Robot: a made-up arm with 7 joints.
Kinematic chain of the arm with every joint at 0, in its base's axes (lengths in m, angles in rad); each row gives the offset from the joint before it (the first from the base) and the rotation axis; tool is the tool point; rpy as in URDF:
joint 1: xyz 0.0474 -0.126 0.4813 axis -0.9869 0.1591 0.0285
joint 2: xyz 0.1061 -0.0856 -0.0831 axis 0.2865 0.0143 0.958
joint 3: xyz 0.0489 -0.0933 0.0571 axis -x
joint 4: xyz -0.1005 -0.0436 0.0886 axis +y
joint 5: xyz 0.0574 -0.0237 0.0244 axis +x
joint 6: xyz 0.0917 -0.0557 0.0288 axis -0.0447 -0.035 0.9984
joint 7: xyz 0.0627 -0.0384 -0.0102 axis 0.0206 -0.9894 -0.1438
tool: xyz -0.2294 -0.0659 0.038 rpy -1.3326 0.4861 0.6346
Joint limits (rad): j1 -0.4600..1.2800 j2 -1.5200..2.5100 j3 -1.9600..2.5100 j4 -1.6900..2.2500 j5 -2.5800..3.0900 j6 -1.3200..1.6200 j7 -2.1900..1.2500
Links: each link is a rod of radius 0.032 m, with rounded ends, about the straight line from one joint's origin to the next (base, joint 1, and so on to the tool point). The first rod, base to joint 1, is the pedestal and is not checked.
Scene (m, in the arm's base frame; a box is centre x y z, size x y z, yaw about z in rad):
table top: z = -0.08
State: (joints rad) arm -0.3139 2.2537 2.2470 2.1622 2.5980 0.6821 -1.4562
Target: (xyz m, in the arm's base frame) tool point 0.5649 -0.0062 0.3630
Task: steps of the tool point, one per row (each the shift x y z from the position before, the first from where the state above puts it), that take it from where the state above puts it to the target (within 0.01 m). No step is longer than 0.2 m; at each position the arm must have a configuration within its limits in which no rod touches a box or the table.
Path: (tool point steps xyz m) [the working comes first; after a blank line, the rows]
Joints at the target: -0.4600 2.5100 1.7754 1.5077 3.0900 0.3833 -1.7908
Straight joint move there: clear.

1: 0.0992 0.1281 0.0251
2: 0.0413 0.1659 0.0384
3: -0.0363 0.1732 0.0496

